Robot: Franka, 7 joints.
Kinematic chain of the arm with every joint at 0, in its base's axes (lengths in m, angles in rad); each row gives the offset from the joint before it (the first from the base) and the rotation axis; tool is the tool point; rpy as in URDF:
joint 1: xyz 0 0 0.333 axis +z
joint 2: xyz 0 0 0 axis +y
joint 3: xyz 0 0 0.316 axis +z
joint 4: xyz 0.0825 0 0 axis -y
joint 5: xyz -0.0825 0 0.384 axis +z
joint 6: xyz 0 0 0 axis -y
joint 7: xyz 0.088 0 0 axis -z
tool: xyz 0 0 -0.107 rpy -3.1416 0 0
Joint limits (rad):
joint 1: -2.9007..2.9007
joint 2: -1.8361..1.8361
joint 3: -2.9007..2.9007
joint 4: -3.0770..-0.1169
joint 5: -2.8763..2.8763
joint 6: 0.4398..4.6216
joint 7: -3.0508..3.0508
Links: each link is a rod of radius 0.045 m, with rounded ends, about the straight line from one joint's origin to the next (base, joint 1, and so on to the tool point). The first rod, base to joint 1, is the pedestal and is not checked.
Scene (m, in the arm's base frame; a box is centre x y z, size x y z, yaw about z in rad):
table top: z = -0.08
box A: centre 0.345 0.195 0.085 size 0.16 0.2 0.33 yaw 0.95
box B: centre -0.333 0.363 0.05 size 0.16 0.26 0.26 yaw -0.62
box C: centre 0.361 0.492 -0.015 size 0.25 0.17 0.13 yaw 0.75
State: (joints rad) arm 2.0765 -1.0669 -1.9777 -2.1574 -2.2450 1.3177 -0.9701
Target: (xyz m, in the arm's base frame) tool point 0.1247 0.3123 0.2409
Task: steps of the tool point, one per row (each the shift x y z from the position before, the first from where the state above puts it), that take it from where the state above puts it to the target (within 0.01 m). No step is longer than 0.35 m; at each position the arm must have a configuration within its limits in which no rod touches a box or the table.
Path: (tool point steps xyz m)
1: 0.0487 0.0621 0.1545
2: -0.0019 0.0259 0.1755
3: -0.0538 -0.0166 0.1738
4: -0.1008 -0.0583 0.1481
5: -0.1371 -0.0921 0.1020
6: 0.1257 0.2326 -0.1769
7: -0.0676 0.2212 -0.2302
8: -0.2364 0.0798 -0.1952
9: -0.2548 -0.1232 -0.0790
10: 0.1221 0.0428 -0.0127
11: 0.1226 0.0022 0.0150

